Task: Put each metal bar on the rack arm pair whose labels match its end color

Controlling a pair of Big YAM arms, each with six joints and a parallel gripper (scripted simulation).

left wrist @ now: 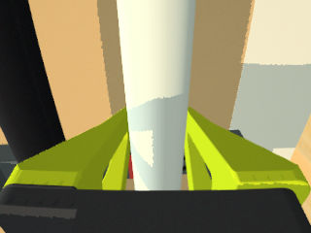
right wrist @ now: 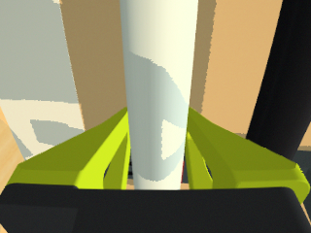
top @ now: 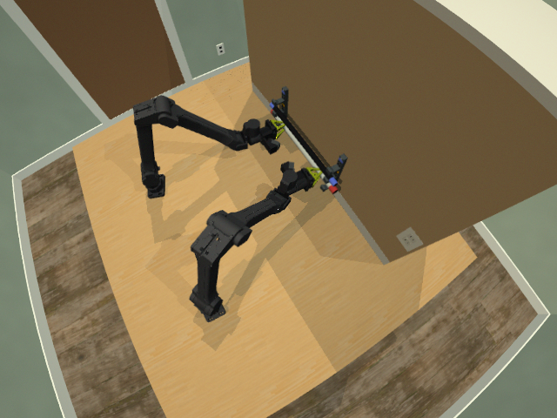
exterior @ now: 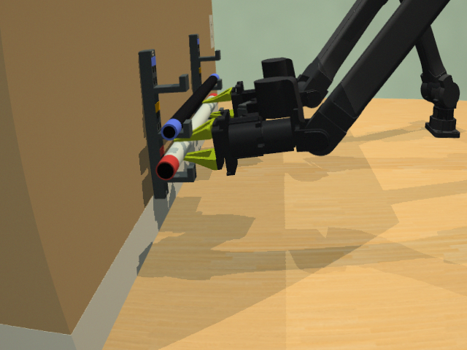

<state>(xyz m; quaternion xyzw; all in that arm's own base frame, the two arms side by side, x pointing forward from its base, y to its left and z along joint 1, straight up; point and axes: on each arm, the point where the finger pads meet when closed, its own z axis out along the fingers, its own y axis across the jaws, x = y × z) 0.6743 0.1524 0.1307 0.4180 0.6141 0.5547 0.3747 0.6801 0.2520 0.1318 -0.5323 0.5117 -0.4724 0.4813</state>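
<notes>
Now: the grey baseboard 120 mm to the left of my right hand, 100 mm below it and 40 mm ahead of it. Also, from my right hand: brown wall (320 mm above, 190 mm ahead, 120 mm to the left); then black bar (150 mm to the left, 60 mm above, 10 mm behind).
</notes>
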